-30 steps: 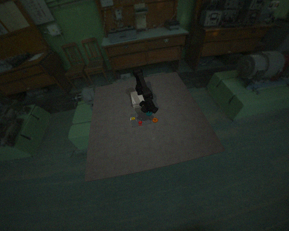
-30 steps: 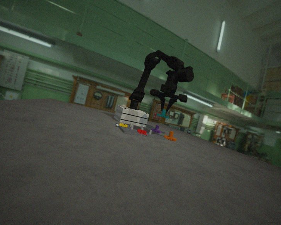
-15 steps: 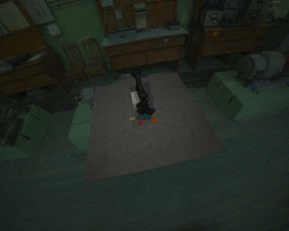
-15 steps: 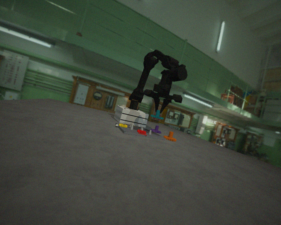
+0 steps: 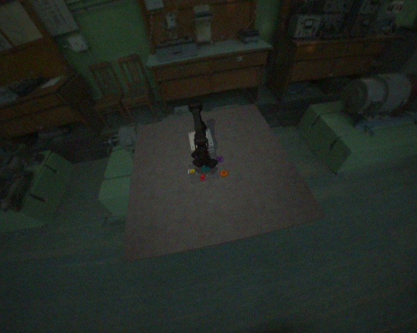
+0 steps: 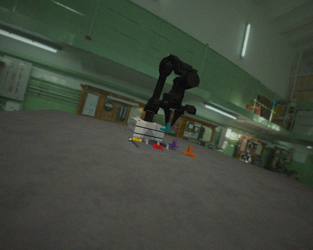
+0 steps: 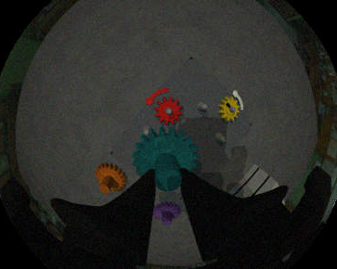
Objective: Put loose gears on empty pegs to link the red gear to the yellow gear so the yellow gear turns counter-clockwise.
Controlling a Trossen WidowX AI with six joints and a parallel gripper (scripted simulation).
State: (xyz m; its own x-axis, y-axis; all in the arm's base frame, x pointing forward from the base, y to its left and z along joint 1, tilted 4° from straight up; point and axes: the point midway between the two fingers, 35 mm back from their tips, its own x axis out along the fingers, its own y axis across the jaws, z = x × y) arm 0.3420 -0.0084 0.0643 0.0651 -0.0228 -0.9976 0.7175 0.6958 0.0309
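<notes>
Now: the yellow gear 11 cm to the right of my gripper tip, 9 cm below it and 4 cm behind it. Also, from my gripper tip: red gear: 9 cm below, 4 cm to the right, 2 cm ahead; then orange gear: 13 cm to the left, 9 cm below, 2 cm ahead; then teal gear: 1 cm below.
</notes>
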